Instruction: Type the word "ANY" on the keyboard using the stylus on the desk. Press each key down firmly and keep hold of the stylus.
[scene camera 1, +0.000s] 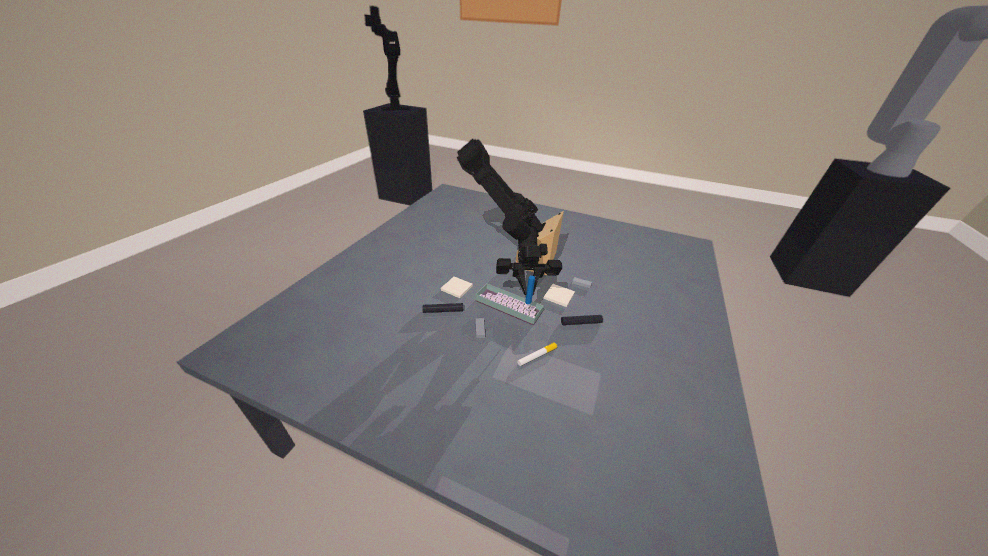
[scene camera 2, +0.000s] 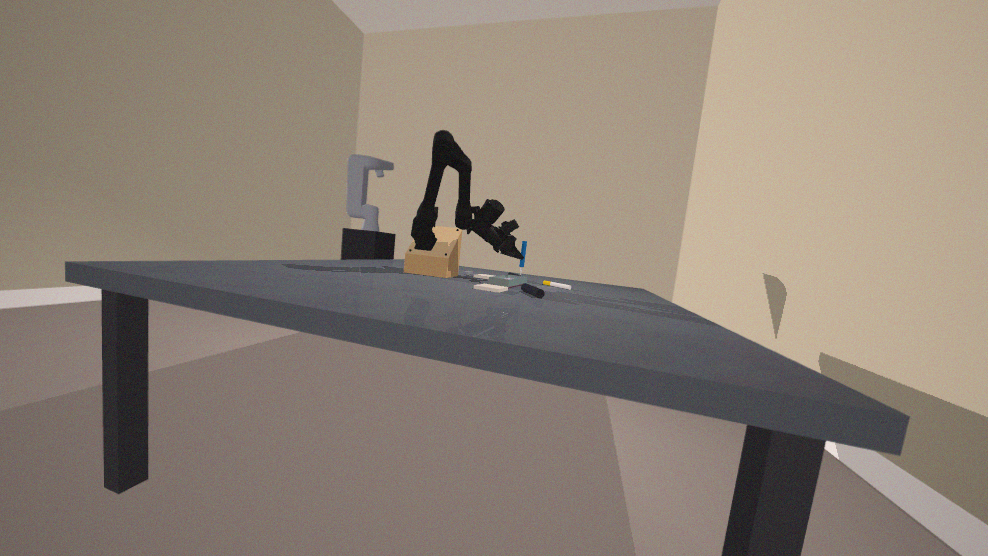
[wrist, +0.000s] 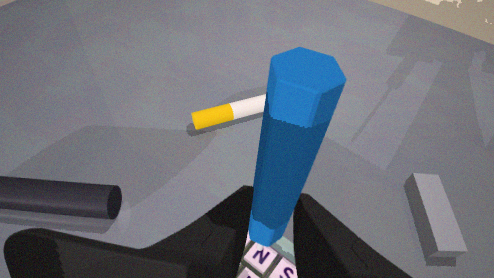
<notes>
In view: my gripper (scene camera 1: 529, 294), a blue stylus (wrist: 304, 86) and a yellow marker (wrist: 204, 118).
My gripper is seen too in scene camera 2 (scene camera 2: 522, 258) and in the wrist view (wrist: 273, 199).
</notes>
